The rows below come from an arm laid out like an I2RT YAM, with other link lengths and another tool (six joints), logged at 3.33 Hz.
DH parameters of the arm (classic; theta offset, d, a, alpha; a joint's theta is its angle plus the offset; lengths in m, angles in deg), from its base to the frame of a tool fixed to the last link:
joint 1: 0 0.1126 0.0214 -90
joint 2: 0 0 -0.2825 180
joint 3: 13.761 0 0.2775 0
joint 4: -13.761 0.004 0.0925 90
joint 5: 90 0.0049 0 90
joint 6: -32 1.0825 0.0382 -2.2
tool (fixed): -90 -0.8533 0 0
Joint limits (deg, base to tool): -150..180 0..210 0..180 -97..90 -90..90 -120..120
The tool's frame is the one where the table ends.
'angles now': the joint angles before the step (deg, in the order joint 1, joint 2, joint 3, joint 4, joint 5, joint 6). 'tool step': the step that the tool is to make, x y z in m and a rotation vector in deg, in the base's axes. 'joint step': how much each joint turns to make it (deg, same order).
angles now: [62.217 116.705 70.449 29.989 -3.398 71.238]
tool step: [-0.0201 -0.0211 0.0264 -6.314 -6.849 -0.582]
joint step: [2.635 -7.477 -3.027 -7.124 5.775 -7.553]
